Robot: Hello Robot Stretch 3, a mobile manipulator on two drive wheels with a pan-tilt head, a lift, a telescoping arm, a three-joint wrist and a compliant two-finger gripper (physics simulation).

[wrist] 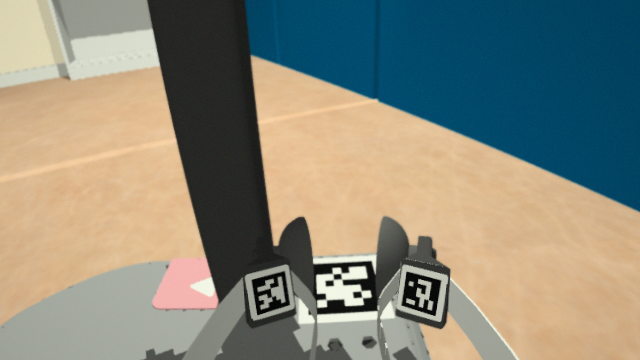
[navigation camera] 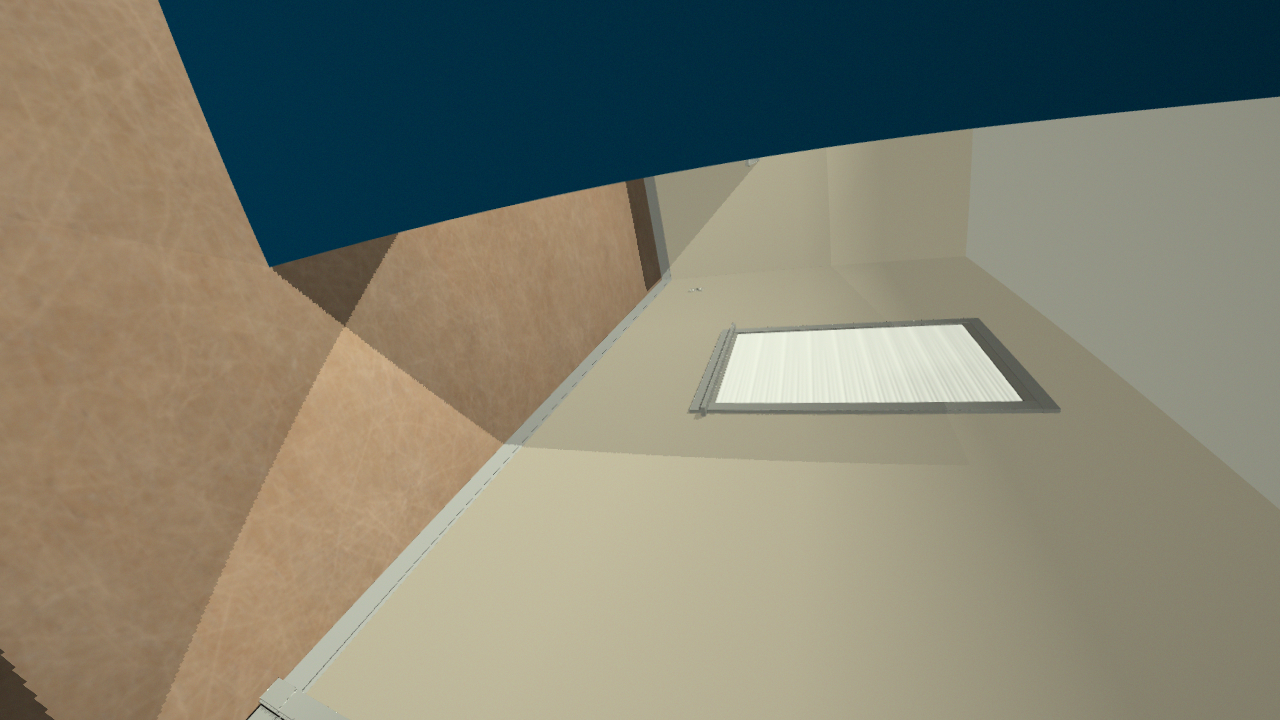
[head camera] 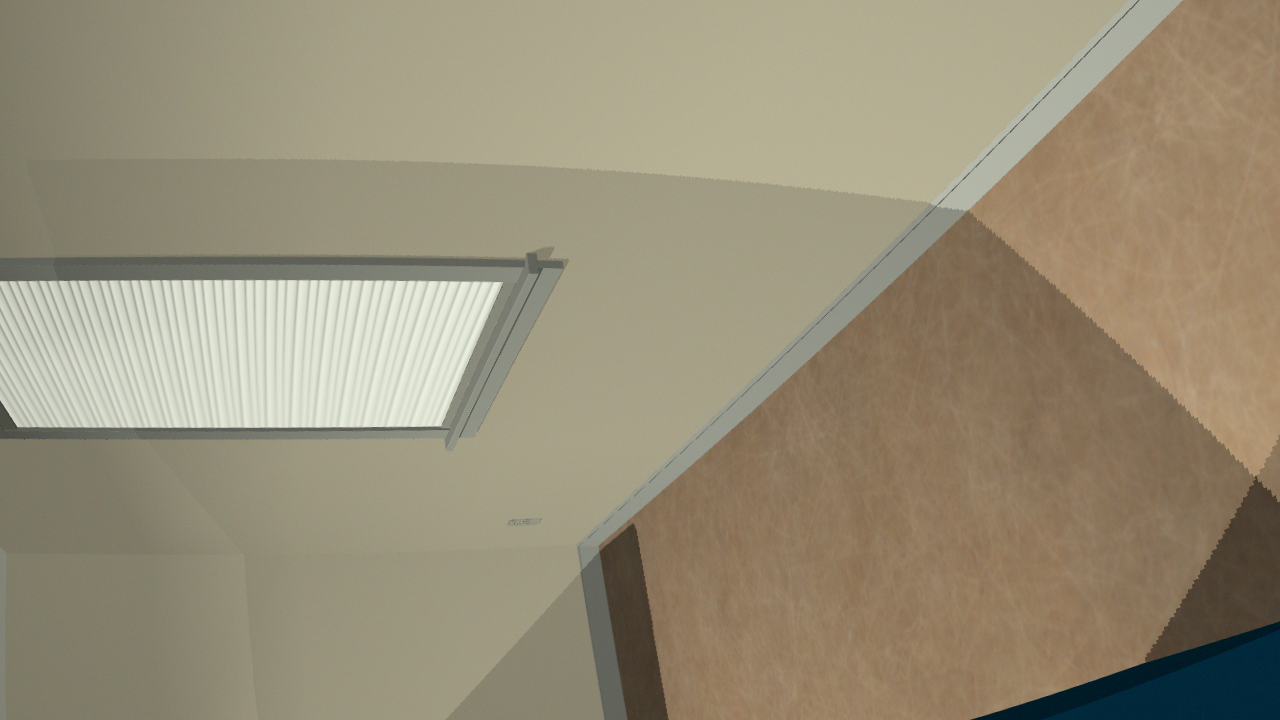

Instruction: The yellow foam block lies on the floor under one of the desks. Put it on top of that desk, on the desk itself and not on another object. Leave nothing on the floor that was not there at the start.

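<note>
The yellow foam block and the desks do not show in the head, navigation or wrist views. My gripper is open, with a gap between its two dark fingertips and nothing between them. It hangs above my own grey base, over a black and white marker plate.
A tall blue partition stands close, along the right in the wrist view. A cream wall carries a window. My black mast rises left of the gripper. Tan floor shows.
</note>
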